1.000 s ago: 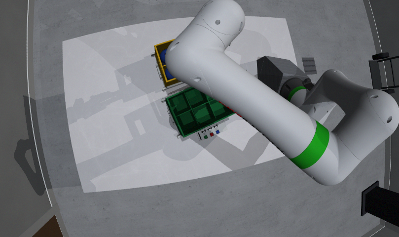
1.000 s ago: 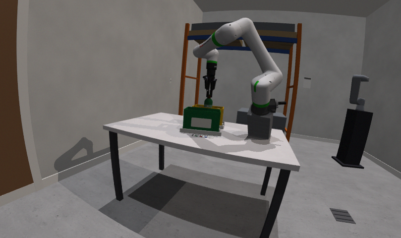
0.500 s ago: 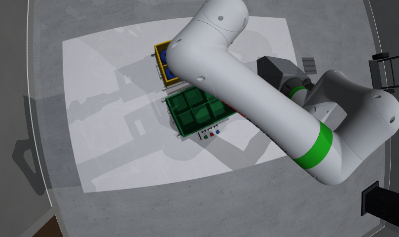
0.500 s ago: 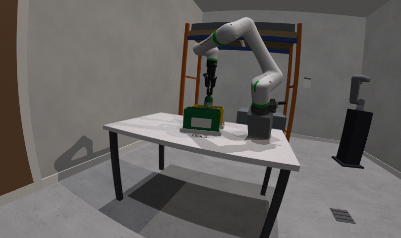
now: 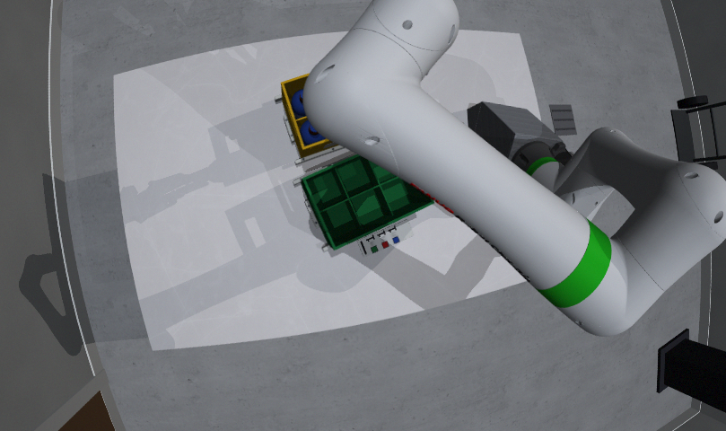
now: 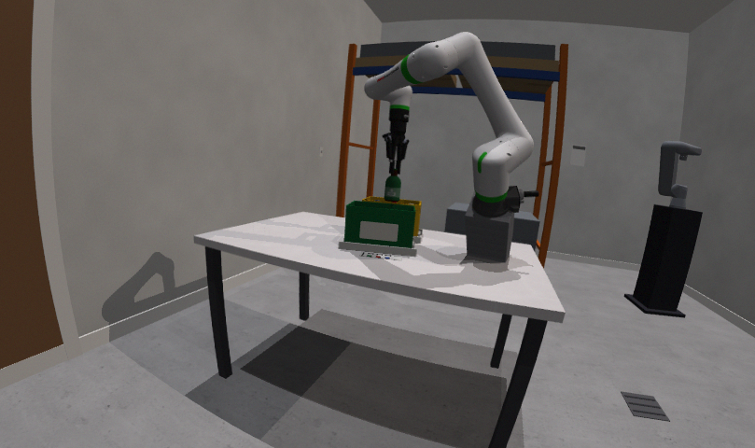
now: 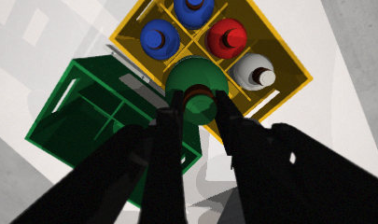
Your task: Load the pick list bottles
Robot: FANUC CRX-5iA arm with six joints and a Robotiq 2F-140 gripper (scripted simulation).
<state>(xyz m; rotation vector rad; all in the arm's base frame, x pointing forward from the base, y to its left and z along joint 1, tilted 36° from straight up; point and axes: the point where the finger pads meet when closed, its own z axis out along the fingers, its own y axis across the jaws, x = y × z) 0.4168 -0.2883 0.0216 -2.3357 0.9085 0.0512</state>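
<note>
My hand is 80 mm above the green-label bottle. The rest, counted from my hand: yellow crate: 260 mm below, 40 mm to the right; then red bottle: 250 mm below, 90 mm to the right, 10 mm ahead; then blue-label bottle: 250 mm below, 90 mm ahead, 80 mm to the right.
</note>
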